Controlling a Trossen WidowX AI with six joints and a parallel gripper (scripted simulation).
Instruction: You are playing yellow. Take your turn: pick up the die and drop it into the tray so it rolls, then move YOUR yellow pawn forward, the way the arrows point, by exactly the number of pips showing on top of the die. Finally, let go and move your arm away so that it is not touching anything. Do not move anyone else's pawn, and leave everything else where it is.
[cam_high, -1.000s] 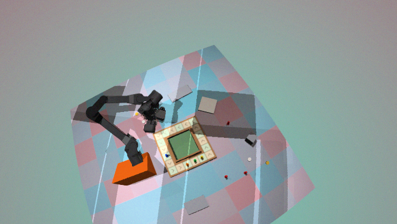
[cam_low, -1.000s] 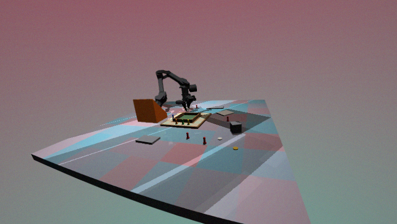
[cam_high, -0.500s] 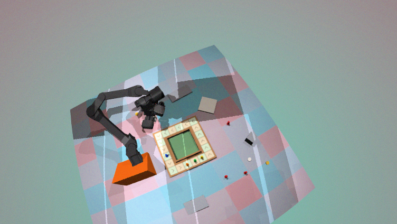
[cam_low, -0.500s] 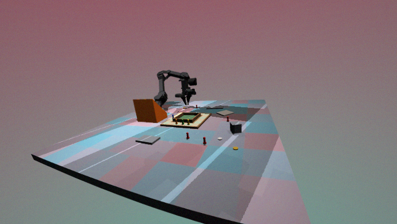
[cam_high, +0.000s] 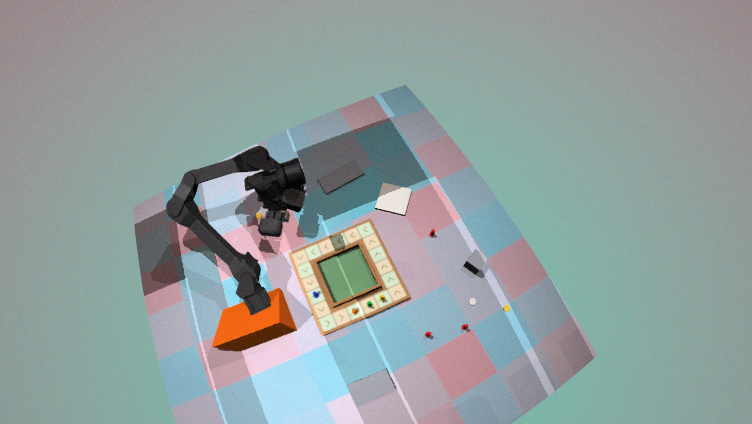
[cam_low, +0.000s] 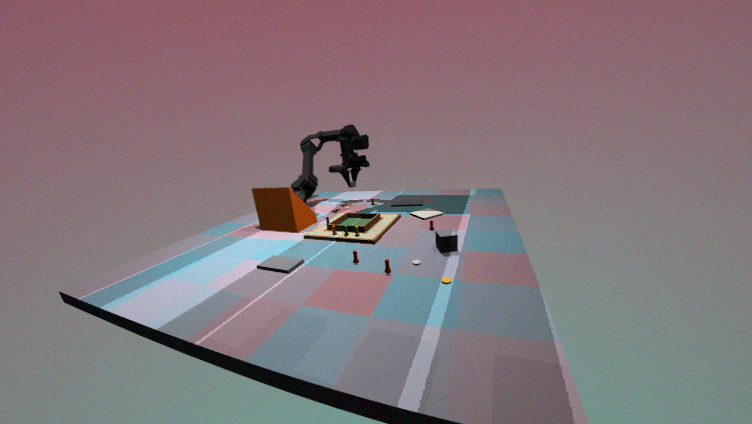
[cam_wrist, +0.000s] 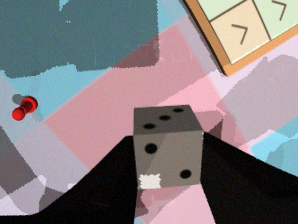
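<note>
Right now the yellow pawn is 330 mm to the right of my gripper tip, 140 mm ahead of it and 100 mm below it. The rest, counted from my gripper tip: green tray 210 mm to the right, 120 mm below, 90 mm ahead; then blue pawn 220 mm to the right, 100 mm below, 30 mm behind; then white die right at my gripper tip.
</note>
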